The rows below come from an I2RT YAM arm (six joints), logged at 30 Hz.
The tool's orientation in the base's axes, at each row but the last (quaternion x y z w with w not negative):
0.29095, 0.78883, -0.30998, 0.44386
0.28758, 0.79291, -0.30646, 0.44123
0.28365, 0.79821, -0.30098, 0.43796
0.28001, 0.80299, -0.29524, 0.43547
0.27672, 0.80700, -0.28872, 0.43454
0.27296, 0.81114, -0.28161, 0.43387
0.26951, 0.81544, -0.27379, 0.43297
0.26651, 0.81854, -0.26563, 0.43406
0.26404, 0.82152, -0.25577, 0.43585
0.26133, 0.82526, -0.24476, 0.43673
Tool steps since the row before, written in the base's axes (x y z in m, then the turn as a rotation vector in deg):
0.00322, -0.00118, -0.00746, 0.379, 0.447, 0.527
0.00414, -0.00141, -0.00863, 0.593, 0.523, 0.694
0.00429, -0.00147, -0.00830, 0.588, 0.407, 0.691
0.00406, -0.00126, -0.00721, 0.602, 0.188, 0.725
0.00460, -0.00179, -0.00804, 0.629, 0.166, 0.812
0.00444, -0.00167, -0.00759, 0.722, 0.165, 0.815
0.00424, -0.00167, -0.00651, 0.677, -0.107, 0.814
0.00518, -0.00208, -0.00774, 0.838, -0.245, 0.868
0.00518, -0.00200, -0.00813, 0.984, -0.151, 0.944
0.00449, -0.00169, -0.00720, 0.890, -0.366, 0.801
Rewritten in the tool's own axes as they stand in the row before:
0.00495, 0.00333, 0.00564, -0.547, 0.442, -0.355
0.00545, 0.00410, 0.00686, -0.775, 0.608, -0.370
0.00499, 0.00403, 0.00695, -0.792, 0.529, -0.287
0.00411, 0.00369, 0.00629, -0.870, 0.384, -0.137
0.00441, 0.00380, 0.00742, -0.962, 0.369, -0.147
0.00407, 0.00356, 0.00713, -1.009, 0.431, -0.096
0.00319, 0.00308, 0.00660, -1.041, 0.209, 0.064
0.00368, 0.00354, 0.00806, -1.193, 0.207, 0.222
0.00401, 0.00349, 0.00829, -1.308, 0.357, 0.208
0.00358, 0.00291, 0.00732, -1.188, 0.161, 0.360

